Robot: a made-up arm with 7 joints.
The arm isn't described. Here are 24 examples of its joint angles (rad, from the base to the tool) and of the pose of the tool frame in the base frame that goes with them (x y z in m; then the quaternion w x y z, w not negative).
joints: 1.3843 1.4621 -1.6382 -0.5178 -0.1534 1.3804 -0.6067
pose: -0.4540 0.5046 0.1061 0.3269 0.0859 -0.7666 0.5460
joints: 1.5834 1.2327 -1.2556 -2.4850 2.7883 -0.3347 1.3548
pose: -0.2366 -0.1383 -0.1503 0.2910 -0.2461 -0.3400 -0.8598
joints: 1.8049 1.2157 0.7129 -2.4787 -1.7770 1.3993 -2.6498
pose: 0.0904 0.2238 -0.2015 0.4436 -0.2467 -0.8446 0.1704
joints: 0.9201 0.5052 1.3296 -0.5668 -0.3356 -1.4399 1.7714
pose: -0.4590 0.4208 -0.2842 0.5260 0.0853 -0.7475 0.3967
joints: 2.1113 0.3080 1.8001 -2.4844 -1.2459 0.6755 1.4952
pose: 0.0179 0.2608 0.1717 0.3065 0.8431 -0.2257 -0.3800
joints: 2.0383 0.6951 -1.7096 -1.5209 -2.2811 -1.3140 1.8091
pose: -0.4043 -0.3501 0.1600 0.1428 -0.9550 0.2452 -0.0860
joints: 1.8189 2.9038 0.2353 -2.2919 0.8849 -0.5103 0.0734
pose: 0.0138 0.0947 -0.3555 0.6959 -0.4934 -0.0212 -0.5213
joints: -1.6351 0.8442 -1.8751 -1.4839 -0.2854 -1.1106 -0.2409
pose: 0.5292 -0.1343 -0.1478 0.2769 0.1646 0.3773 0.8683
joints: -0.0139 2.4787 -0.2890 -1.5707 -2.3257 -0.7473 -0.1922
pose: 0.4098 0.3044 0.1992 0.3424 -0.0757 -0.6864 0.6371
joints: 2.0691 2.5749 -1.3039 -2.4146 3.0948 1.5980 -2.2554
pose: -0.2489 0.1929 0.1084 0.5948 -0.5789 0.2508 0.4982
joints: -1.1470 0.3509 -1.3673 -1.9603 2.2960 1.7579 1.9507
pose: 0.2062 -0.3835 -0.1401 0.8349 0.2498 0.4904 -0.0046
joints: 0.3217 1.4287 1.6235 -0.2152 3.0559 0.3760 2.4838
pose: -0.0868 0.6883 -0.0141 0.5178 0.8100 -0.2408 0.1333
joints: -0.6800 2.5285 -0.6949 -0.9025 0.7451 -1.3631 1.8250
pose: 0.0840 0.4566 0.4637 0.5363 -0.1067 -0.7898 -0.2777
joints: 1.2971 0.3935 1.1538 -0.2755 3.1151 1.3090 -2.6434
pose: -0.6470 0.1855 -0.1681 0.7009 0.6153 -0.2980 0.2033
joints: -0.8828 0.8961 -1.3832 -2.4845 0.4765 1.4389 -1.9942
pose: 0.1665 -0.2209 -0.1458 0.3189 -0.2488 0.0298 0.9141
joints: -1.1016 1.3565 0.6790 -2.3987 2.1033 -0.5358 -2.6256
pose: -0.0245 0.0286 0.3355 0.3561 -0.5957 0.7009 -0.1645
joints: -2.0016 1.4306 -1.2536 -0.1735 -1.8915 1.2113 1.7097
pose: 0.3294 0.4928 0.3602 0.0958 -0.8970 0.4240 -0.0810
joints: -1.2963 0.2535 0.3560 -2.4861 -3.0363 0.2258 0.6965
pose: 0.0978 0.0064 0.2965 0.1441 -0.8403 0.3517 -0.3866
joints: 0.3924 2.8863 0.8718 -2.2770 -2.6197 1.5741 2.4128
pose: 0.3008 -0.2156 0.0411 0.5164 0.3699 0.4318 0.6403
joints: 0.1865 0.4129 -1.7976 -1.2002 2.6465 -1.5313 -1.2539
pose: -0.1785 -0.1585 -0.5680 0.9402 0.2856 -0.1762 -0.0581
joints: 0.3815 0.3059 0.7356 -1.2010 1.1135 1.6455 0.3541
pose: 0.0816 0.4152 -0.4476 0.6962 -0.3435 0.1119 0.6203
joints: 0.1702 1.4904 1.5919 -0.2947 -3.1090 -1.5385 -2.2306
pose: -0.0348 0.6909 0.0495 0.3023 0.0933 -0.0985 0.9435
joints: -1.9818 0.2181 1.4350 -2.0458 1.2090 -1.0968 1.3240
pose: 0.1671 0.3110 0.2546 0.9178 0.3900 0.0152 0.0726
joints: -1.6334 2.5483 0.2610 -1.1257 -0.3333 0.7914 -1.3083
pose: -0.3968 0.2189 0.4339 0.3425 0.8238 0.1433 0.4284
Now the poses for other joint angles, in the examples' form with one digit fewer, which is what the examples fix.
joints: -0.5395 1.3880 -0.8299 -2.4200 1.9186 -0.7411 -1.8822
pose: 0.306 -0.067 -0.107 0.330 0.194 -0.825 -0.416
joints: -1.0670 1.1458 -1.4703 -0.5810 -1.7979 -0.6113 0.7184
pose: 0.539 0.393 -0.148 0.316 0.332 0.189 -0.868
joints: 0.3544 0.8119 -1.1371 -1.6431 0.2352 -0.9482 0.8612
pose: 0.012 -0.031 -0.532 0.662 -0.629 -0.407 0.020
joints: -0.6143 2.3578 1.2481 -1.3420 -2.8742 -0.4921 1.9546
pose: -0.201 0.038 0.556 0.051 -0.951 0.290 -0.099
